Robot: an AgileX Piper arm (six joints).
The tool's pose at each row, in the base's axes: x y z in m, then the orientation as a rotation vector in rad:
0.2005 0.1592 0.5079 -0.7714 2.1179 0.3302
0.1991 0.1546 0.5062 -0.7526 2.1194 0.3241
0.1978 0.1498 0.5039 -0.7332 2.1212 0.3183
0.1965 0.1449 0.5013 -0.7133 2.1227 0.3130
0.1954 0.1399 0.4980 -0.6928 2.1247 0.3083
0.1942 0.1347 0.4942 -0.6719 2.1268 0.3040
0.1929 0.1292 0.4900 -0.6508 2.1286 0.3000
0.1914 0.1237 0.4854 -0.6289 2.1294 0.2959
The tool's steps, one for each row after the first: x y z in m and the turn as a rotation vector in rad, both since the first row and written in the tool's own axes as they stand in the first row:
0.0039 -0.0026 -0.0020 0.0119 -0.0036 0.0104
0.0082 -0.0055 -0.0037 0.0237 -0.0070 0.0215
0.0129 -0.0083 -0.0053 0.0354 -0.0108 0.0330
0.0180 -0.0114 -0.0064 0.0469 -0.0143 0.0454
0.0237 -0.0146 -0.0073 0.0582 -0.0178 0.0582
0.0299 -0.0179 -0.0081 0.0694 -0.0215 0.0712
0.0364 -0.0210 -0.0089 0.0810 -0.0263 0.0844

